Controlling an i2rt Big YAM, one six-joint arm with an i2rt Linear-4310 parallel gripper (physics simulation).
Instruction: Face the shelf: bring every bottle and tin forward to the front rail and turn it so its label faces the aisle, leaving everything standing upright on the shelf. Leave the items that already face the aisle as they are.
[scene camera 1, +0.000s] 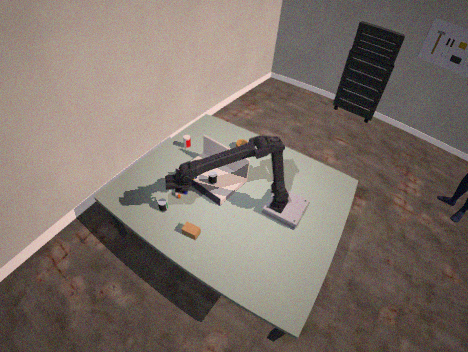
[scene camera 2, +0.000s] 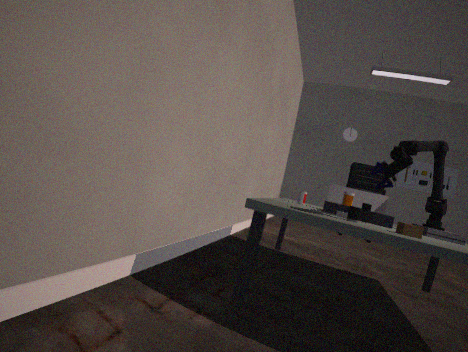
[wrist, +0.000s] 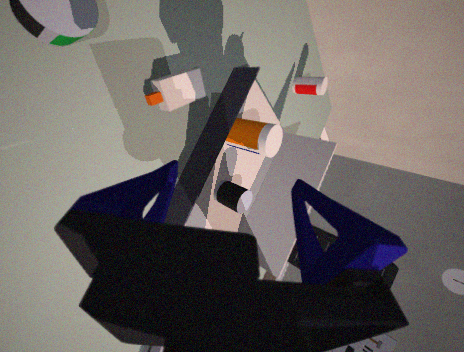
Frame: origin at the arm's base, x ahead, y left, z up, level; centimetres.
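Seen in the pictures: gripper, fingertip midpoint: (scene camera 2: 373, 181) (wrist: 237, 176); arm's base at its link origin: (scene camera 1: 278, 204) (scene camera 2: 432, 228).
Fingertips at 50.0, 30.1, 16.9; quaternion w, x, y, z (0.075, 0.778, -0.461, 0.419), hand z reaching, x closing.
Pixels of each thing's top centre, then the offset from my fingertips to it, as dx, dy, dz. Level surfaces: height alone.
- shelf's dark front rail at its top centre: (wrist: 216, 158) (scene camera 2: 359, 208) (scene camera 1: 196, 182) +1.4, -14.0, -15.6
- orange bottle with a white cap, top centre: (wrist: 274, 141) (scene camera 2: 349, 192) +8.1, -18.0, -7.6
- black tin with a pale top, top centre: (wrist: 245, 202) (scene camera 1: 212, 174) (scene camera 2: 367, 203) -4.9, -23.2, -11.5
- table at its surface level: dz -22.3
- red-and-white can at its top centre: (wrist: 324, 86) (scene camera 2: 303, 191) (scene camera 1: 186, 136) +36.2, -45.5, -12.7
- green tin at its top centre: (scene camera 1: 162, 201) +8.3, +11.2, -15.2
- white box with an orange end, top centre: (wrist: 180, 91) +9.1, -4.5, -19.4
- orange-brown block at its top centre: (scene camera 2: 410, 224) (scene camera 1: 190, 228) -16.5, +14.7, -17.2
- orange cup at its top centre: (scene camera 1: 242, 142) +0.3, -70.3, -17.2
The shelf's dark front rail (scene camera 2: 380, 217) (wrist: 214, 135) runs before its pale floor; its grey back panel (scene camera 1: 215, 147) (wrist: 295, 185) stands behind. An orange bottle with a white cap (scene camera 2: 348, 199) (wrist: 246, 134) stands upright on it, its base hidden by the rail in the wrist view. A thin blue strip shows along its side; the arm hides it in scene camera 1. A black tin with a pale top (scene camera 1: 212, 178) (scene camera 2: 366, 206) (wrist: 231, 195) stands upright beside it, with a gap to the rail. My gripper (scene camera 2: 381, 176) (wrist: 237, 176) is open and empty, above the shelf's front side.
On the table (scene camera 1: 260, 270) are a red-and-white can (scene camera 1: 187, 141) (scene camera 2: 303, 198) (wrist: 311, 85), a black, white and green tin (scene camera 1: 162, 204) (wrist: 62, 30), a white box with an orange end (wrist: 177, 91), an orange-brown block (scene camera 1: 191, 230) (scene camera 2: 410, 230) and an orange cup (scene camera 1: 242, 143) behind the shelf.
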